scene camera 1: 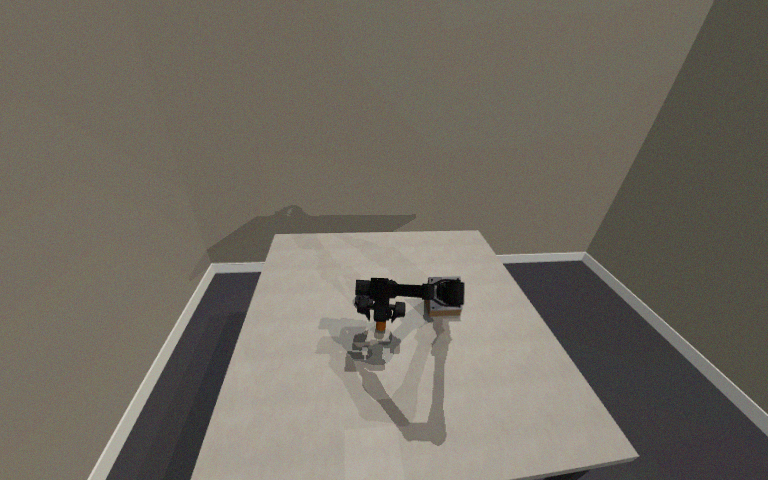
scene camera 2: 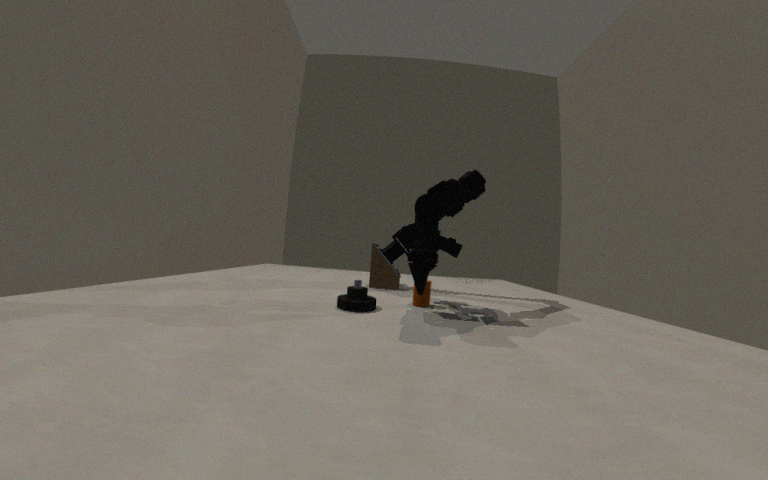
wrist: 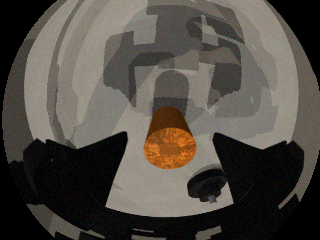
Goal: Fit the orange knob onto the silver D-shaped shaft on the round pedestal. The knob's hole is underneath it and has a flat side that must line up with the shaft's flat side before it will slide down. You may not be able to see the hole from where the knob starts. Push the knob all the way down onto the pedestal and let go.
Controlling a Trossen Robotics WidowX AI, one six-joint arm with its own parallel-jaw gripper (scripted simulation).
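My gripper (scene camera 2: 421,291) is open and holds nothing. I can see the same gripper (scene camera 1: 380,321) from elsewhere as well, and once more there is my gripper (wrist: 171,137). A round black pedestal (scene camera 2: 356,300) is here too, and I also find the round black pedestal (wrist: 206,185).
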